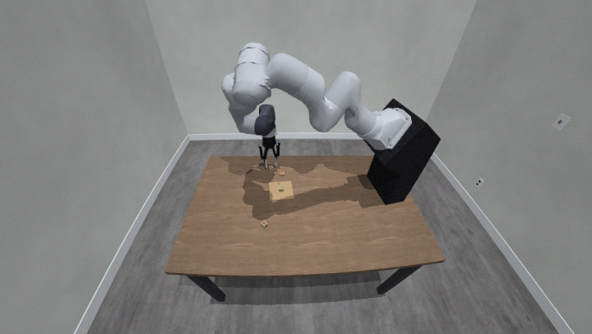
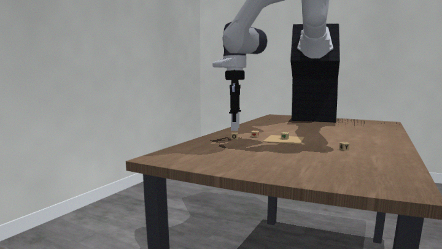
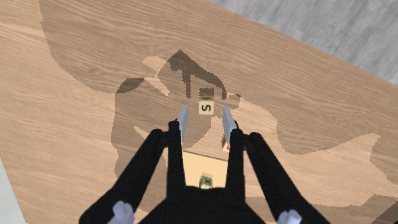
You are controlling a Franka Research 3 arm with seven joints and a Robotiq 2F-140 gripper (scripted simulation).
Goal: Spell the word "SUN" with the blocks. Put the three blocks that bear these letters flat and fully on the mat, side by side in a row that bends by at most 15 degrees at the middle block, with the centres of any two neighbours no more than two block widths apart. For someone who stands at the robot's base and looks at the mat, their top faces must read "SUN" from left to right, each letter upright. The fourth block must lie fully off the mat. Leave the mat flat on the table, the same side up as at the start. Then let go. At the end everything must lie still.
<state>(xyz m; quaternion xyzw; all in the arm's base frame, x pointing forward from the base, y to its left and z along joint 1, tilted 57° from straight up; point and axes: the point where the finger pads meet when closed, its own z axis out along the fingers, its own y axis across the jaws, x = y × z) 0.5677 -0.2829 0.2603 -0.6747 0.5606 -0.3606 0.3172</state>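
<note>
The S block is 6 cm below my hand. The rest, counted from my hand: U block: 19 cm to the left, 5 cm below, 4 cm behind; then tan mat: 19 cm to the left, 7 cm below, 4 cm behind.
</note>
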